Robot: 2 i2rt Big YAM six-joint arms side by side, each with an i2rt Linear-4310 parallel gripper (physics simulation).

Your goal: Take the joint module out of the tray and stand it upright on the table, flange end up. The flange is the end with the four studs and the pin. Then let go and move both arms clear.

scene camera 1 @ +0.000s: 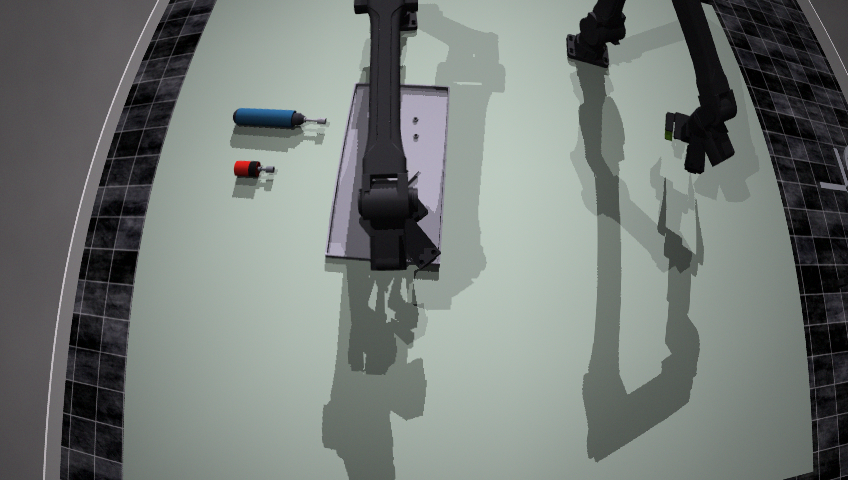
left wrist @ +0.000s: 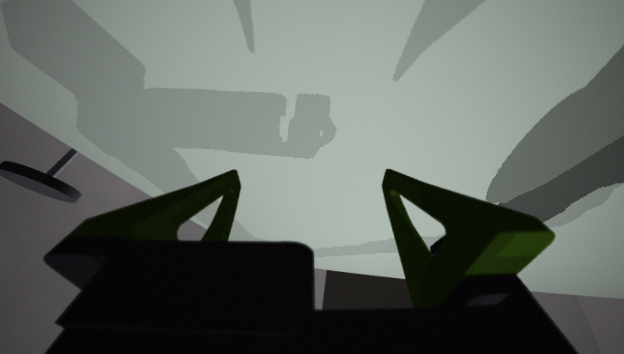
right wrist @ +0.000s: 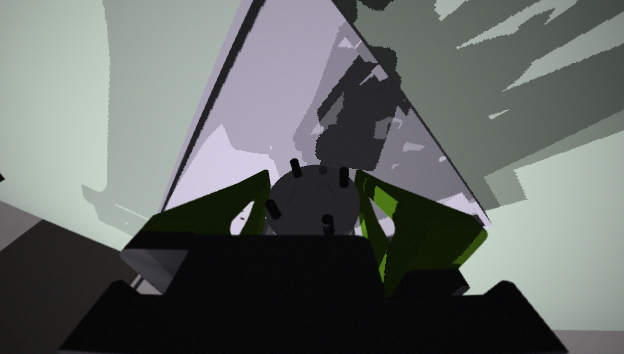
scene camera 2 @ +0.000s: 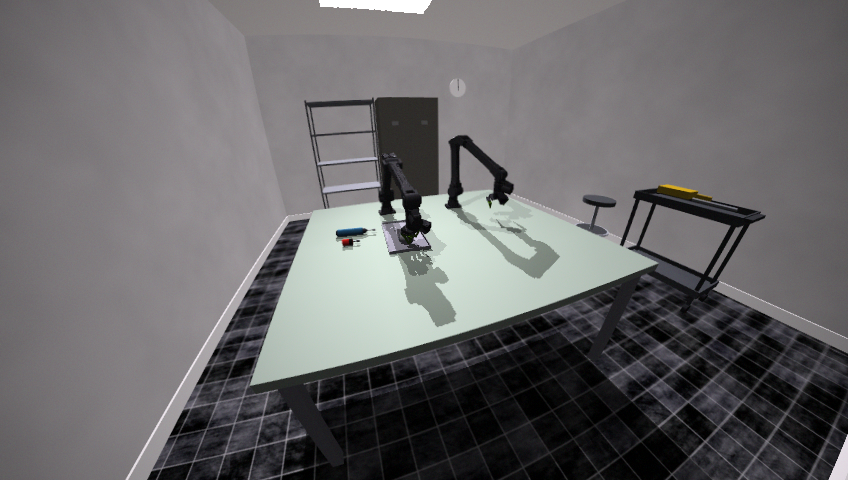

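Where they show: left gripper, fingertip midpoint: [left wrist: 311,177] [scene camera 2: 496,206]; right gripper, fingertip midpoint: [right wrist: 312,177] [scene camera 2: 412,240]; left arm's base, link origin: [scene camera 1: 587,52] [scene camera 2: 452,206]; right arm's base, link origin: [scene camera 2: 387,212].
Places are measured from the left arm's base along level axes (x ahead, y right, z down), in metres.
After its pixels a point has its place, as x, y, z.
Observation:
The dark grey joint module [right wrist: 315,200] @(0.591, 0.411, -0.038) is between my right fingers in the right wrist view. Its round flange with four studs and the pin faces that camera. My right gripper [right wrist: 312,177] @(0.593, 0.401, -0.024) [scene camera 2: 408,239] @(0.593, 0.401, -0.024) is shut on it, over the tray [scene camera 1: 432,154] @(0.423, 0.359, -0.004) [scene camera 2: 390,239] @(0.511, 0.516, -0.004) [right wrist: 280,100] @(0.605, 0.351, -0.004). The right arm hides the module in scene camera 1, and its lower end is hidden in the right wrist view. How high it hangs I cannot tell. My left gripper [left wrist: 311,177] @(0.261, -0.247, -0.062) [scene camera 2: 489,202] @(0.261, -0.247, -0.062) is open and empty, above the table at the right, well away from the tray.
Two small screws or nuts [scene camera 1: 415,120] @(0.346, 0.409, -0.008) [scene camera 1: 415,137] @(0.390, 0.401, -0.008) are on the tray. A blue screwdriver [scene camera 1: 264,117] @(0.394, 0.750, -0.038) [scene camera 2: 350,232] @(0.402, 0.752, -0.025) and a short red one [scene camera 1: 245,168] @(0.526, 0.753, -0.033) [scene camera 2: 347,242] @(0.534, 0.753, -0.022) lie left of it. A stool [scene camera 2: 599,201] and a cart [scene camera 2: 696,208] stand beyond the table's right edge.

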